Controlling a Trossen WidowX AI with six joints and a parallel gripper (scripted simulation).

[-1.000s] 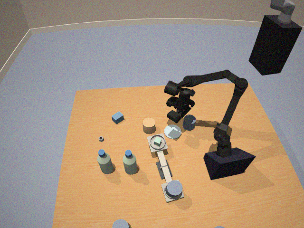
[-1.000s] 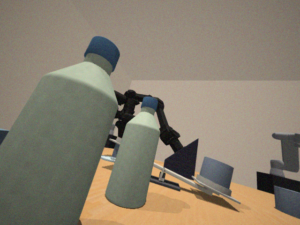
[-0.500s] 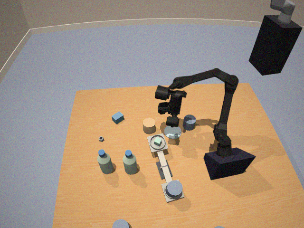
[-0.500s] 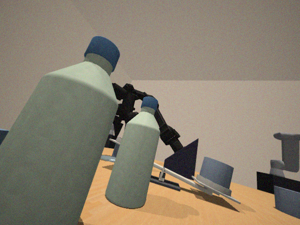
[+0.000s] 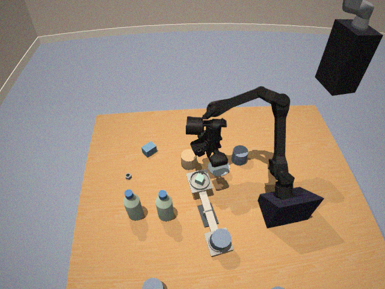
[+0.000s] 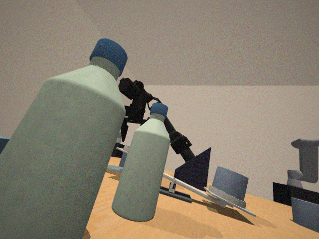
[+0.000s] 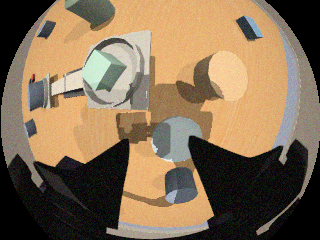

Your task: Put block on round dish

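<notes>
My gripper tip is 60 mm short of the pale green block, 60 mm to the right of it and 20 mm above it. From my gripper tip the other things lie so: blue block: 240 mm ahead, 200 mm to the right, 90 mm below; tan cylinder: 60 mm ahead, 100 mm to the right, 70 mm below; pale blue round dish: 60 mm behind, 40 mm to the right, 100 mm below.
</notes>
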